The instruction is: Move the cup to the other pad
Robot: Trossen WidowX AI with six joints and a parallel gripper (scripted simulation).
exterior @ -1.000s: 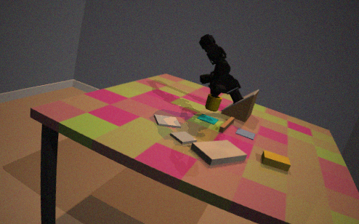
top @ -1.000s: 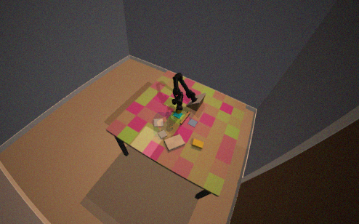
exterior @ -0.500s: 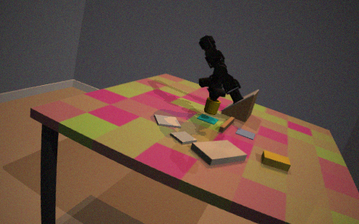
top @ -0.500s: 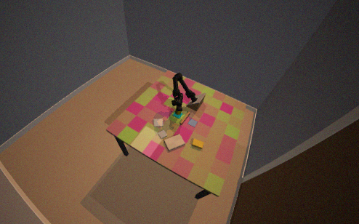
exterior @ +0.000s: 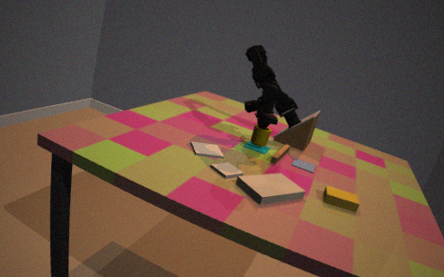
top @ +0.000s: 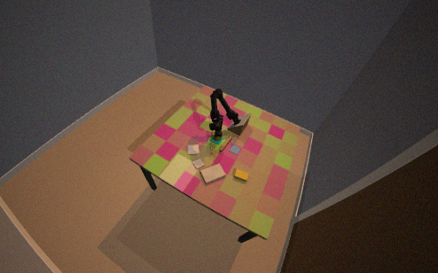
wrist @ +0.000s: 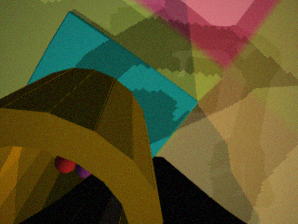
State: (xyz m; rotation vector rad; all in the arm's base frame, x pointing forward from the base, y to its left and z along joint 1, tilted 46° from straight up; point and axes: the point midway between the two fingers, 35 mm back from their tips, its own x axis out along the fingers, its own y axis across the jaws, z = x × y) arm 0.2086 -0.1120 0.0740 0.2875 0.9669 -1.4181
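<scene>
Now: the cyan pad 2 cm ahead of my gripper tip, 1 cm to the left of it and 6 cm below it. Also, from my gripper tip: grey-blue pad: 6 cm ahead, 21 cm to the left, 6 cm below; then orange-brown block: 4 cm ahead, 11 cm to the left, 5 cm below; then yellow cup: 2 cm ahead, 1 cm to the left.
</scene>
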